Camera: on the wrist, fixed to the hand. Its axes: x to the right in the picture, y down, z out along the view.
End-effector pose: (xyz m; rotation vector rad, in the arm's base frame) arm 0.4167 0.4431 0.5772 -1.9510 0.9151 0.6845
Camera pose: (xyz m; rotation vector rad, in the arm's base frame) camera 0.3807 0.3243 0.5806 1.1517 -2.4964 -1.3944
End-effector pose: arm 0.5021 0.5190 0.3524 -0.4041 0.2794 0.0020
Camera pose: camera 0.4872 0.5446 0.2318 -0.3788 0.7710 1.5344
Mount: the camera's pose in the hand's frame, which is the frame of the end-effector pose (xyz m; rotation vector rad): 0.0167 0.0712 -0.1004 -0.2808 0.2342 1.5507
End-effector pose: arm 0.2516 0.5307 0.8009 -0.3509 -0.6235 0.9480
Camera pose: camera 0.2767 0.5824 0.6908 -1.2647 -0.1596 2.2394
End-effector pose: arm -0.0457 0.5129 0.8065 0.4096 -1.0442 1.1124
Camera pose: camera -0.0593 0.6257 0.7563 -0.9399 -1.2341 2.2158
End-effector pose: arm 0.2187 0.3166 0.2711 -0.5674 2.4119 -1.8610
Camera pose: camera 0.1593 0.4195 0.2350 1.2409 1.9619 -0.8537
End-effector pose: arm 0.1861 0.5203 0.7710 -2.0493 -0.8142 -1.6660
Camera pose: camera 0.1585 0.4075 0.8151 -1.6380 0.9723 -0.9659
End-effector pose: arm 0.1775 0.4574 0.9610 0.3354 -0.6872 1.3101
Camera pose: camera 0.1383 0.5472 0.8847 -0.7614 -0.9278 2.5833
